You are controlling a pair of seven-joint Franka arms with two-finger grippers.
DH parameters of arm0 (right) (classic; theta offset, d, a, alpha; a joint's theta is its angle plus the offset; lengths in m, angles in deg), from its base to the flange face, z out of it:
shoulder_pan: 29.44 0.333 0 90
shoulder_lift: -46.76 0 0 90
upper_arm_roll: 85.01 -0.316 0.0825 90
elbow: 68.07 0 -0.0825 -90
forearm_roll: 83.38 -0.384 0 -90
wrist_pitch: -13.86 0 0.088 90
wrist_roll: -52.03 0.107 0 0
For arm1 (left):
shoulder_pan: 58.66 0.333 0 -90
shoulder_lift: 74.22 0 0 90
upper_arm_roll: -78.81 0.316 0.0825 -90
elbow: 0.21 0 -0.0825 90
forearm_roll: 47.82 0.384 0 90
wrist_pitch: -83.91 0 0.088 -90
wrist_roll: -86.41 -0.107 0 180
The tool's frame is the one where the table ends.
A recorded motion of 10 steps. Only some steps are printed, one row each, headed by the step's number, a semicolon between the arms.
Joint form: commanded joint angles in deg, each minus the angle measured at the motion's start. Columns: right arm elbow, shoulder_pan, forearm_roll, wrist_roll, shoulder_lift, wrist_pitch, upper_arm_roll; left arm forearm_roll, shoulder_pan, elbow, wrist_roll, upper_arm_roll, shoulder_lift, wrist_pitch.
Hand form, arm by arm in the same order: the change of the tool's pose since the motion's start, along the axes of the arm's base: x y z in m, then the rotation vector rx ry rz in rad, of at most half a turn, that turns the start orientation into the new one. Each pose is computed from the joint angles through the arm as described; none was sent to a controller.
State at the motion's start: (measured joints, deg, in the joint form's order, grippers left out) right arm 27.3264 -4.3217 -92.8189 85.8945 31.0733 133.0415 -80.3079; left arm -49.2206 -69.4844 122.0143 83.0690 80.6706 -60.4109 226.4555
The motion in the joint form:
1: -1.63 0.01 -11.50 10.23 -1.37 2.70 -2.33; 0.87 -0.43 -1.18 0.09 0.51 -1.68 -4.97
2: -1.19 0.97 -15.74 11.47 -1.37 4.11 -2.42; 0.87 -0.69 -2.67 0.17 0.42 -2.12 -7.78
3: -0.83 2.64 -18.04 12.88 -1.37 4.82 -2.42; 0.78 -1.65 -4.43 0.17 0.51 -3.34 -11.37
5: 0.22 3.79 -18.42 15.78 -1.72 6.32 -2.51; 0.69 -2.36 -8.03 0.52 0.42 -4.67 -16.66
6: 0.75 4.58 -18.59 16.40 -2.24 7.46 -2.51; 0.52 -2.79 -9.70 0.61 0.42 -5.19 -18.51
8: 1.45 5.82 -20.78 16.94 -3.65 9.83 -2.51; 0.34 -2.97 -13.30 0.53 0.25 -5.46 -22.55
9: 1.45 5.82 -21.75 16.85 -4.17 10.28 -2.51; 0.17 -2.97 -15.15 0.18 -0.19 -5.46 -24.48
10: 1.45 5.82 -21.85 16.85 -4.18 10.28 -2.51; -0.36 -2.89 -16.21 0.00 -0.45 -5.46 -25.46
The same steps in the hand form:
1: -0.0009 0.0347 0.0048 0.2130 0.0706 -0.2149; -0.0015 0.0007 0.0174 0.0162 0.0348 -0.0084
2: -0.0054 0.0477 0.0046 0.2805 0.0943 -0.2518; 0.0008 -0.0033 0.0285 0.0176 0.0501 -0.0133
3: -0.0141 0.0660 0.0033 0.3144 0.1177 -0.2660; 0.0013 -0.0126 0.0486 0.0176 0.0608 -0.0279
5: -0.0200 0.0775 -0.0073 0.3178 0.1364 -0.3066; 0.0057 -0.0220 0.0821 0.0155 0.0675 -0.0356
6: -0.0229 0.0851 -0.0160 0.3167 0.1400 -0.3129; 0.0078 -0.0272 0.0979 0.0115 0.0622 -0.0404
8: -0.0259 0.0982 -0.0342 0.3381 0.1566 -0.3349; 0.0129 -0.0323 0.1236 0.0085 0.0658 -0.0475
9: -0.0245 0.0988 -0.0394 0.3479 0.1641 -0.3450; 0.0148 -0.0376 0.1357 0.0054 0.0678 -0.0606
10: -0.0245 0.0989 -0.0395 0.3491 0.1650 -0.3459; 0.0160 -0.0402 0.1429 -0.0037 0.0680 -0.0636

